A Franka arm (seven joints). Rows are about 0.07 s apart.
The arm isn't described. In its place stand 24 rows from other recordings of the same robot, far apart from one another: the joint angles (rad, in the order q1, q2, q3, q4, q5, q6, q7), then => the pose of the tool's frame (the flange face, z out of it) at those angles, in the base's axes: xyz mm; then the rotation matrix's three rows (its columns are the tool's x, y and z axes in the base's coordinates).
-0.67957, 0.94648, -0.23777, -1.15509, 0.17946, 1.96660, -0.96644 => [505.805, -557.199, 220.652], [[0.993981, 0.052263, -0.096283], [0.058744, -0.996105, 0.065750], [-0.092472, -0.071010, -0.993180]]
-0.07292, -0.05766, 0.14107, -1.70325, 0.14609, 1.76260, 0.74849 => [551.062, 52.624, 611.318], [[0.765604, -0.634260, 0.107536], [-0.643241, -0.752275, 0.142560], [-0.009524, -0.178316, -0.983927]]
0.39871, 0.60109, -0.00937, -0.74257, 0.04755, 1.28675, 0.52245 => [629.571, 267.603, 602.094], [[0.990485, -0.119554, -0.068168], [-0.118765, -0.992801, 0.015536], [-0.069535, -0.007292, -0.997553]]
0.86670, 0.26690, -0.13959, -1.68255, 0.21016, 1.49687, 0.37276 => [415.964, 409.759, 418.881], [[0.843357, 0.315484, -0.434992], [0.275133, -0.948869, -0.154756], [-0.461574, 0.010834, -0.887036]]
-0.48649, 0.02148, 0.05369, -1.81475, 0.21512, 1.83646, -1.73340 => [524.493, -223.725, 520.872], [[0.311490, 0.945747, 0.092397], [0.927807, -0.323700, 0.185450], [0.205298, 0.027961, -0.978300]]
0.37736, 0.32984, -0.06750, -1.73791, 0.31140, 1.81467, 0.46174 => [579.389, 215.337, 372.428], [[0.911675, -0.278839, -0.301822], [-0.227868, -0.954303, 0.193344], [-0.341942, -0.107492, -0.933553]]
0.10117, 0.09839, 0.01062, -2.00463, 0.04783, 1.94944, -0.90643 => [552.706, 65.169, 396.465], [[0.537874, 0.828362, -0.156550], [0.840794, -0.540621, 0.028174], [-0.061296, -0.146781, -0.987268]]
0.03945, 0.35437, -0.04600, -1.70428, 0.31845, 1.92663, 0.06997 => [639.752, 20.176, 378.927], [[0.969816, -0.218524, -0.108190], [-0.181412, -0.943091, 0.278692], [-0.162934, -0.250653, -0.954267]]
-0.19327, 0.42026, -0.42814, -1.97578, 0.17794, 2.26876, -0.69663 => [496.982, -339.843, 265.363], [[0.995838, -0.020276, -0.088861], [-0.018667, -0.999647, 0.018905], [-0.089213, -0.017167, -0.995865]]
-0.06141, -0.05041, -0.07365, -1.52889, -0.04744, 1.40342, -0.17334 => [515.326, -76.941, 657.046], [[0.996202, 0.033567, -0.080338], [0.031036, -0.998988, -0.032552], [-0.081350, 0.029935, -0.996236]]
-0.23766, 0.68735, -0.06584, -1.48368, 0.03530, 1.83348, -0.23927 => [647.314, -192.962, 246.694], [[0.944630, -0.082059, -0.317712], [-0.056534, -0.994448, 0.088757], [-0.323231, -0.065881, -0.944024]]
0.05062, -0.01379, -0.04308, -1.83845, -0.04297, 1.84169, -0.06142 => [560.388, 0.695, 528.099], [[0.996668, 0.079653, 0.017547], [0.080311, -0.995940, -0.040666], [0.014237, 0.041939, -0.999019]]
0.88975, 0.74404, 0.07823, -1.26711, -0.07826, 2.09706, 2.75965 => [442.938, 610.418, 322.609], [[-0.203599, -0.976977, 0.063742], [-0.976186, 0.207552, 0.063107], [-0.074883, -0.049376, -0.995969]]
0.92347, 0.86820, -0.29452, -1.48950, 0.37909, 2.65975, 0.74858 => [579.199, 464.730, 204.914], [[0.928487, -0.244937, 0.279137], [-0.305563, -0.931058, 0.199404], [0.211051, -0.270438, -0.939319]]
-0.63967, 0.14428, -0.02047, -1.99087, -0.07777, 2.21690, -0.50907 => [466.396, -364.864, 398.823], [[0.993871, -0.107511, 0.025733], [-0.104368, -0.989275, -0.102191], [0.036444, 0.098879, -0.994432]]
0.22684, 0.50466, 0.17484, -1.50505, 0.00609, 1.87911, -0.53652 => [633.069, 250.353, 367.990], [[0.601487, 0.785039, -0.148078], [0.796599, -0.603380, 0.036918], [-0.060365, -0.140165, -0.988286]]
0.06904, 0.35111, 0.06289, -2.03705, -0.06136, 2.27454, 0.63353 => [579.624, 74.688, 261.822], [[0.890977, -0.441127, -0.107550], [-0.447167, -0.893584, -0.039347], [-0.078748, 0.083150, -0.993421]]
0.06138, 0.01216, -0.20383, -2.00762, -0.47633, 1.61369, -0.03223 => [499.762, -119.190, 433.149], [[0.907312, 0.100185, -0.408347], [-0.082357, -0.910039, -0.406260], [-0.412313, 0.402235, -0.817438]]
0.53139, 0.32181, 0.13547, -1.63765, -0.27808, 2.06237, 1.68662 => [536.204, 391.817, 443.104], [[0.591504, -0.776719, 0.216406], [-0.780922, -0.618675, -0.086035], [0.200710, -0.118106, -0.972505]]
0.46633, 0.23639, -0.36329, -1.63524, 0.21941, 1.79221, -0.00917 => [615.677, 100.611, 481.449], [[0.995644, 0.059087, -0.072119], [0.067675, -0.990082, 0.123116], [-0.064129, -0.127460, -0.989768]]
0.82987, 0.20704, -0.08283, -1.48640, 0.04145, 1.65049, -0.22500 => [448.896, 427.862, 549.927], [[0.565053, 0.823690, -0.047428], [0.824277, -0.566082, -0.010873], [-0.035804, -0.032950, -0.998815]]
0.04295, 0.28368, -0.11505, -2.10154, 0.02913, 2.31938, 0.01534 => [570.674, -39.799, 279.078], [[0.992512, -0.103806, -0.064372], [-0.104430, -0.994512, -0.006400], [-0.063354, 0.013074, -0.997905]]
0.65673, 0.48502, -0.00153, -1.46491, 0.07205, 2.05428, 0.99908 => [557.568, 433.574, 411.483], [[0.930929, -0.362436, 0.044842], [-0.365199, -0.923927, 0.113970], [0.000124, -0.122474, -0.992472]]
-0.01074, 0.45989, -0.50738, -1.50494, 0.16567, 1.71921, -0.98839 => [599.842, -269.500, 412.801], [[0.883920, 0.427117, -0.190411], [0.441970, -0.896059, 0.041717], [-0.152802, -0.121030, -0.980818]]
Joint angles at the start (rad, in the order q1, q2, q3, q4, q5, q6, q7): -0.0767, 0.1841, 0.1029, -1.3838, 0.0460, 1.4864, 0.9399
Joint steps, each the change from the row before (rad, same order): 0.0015, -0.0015, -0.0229, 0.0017, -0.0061, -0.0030, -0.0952; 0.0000, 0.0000, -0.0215, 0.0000, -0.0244, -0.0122, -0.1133; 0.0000, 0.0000, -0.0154, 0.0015, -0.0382, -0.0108, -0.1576; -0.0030, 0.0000, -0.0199, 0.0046, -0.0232, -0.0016, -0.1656; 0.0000, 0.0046, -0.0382, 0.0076, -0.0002, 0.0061, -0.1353; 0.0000, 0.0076, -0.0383, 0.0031, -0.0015, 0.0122, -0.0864
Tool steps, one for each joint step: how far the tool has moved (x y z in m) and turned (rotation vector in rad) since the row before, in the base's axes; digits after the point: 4 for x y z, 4 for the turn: -0.0004, -0.0122, 0.0012, -0.0026, -0.0055, 0.0738; -0.0014, -0.0144, -0.0012, -0.0184, 0.0080, 0.0920; -0.0015, -0.0127, -0.0002, -0.0253, 0.0092, 0.1415; -0.0008, -0.0152, 0.0020, -0.0099, 0.0022, 0.1418; 0.0004, -0.0207, 0.0012, 0.0054, -0.0034, 0.0973; 0.0010, -0.0210, -0.0020, -0.0019, -0.0031, 0.0490
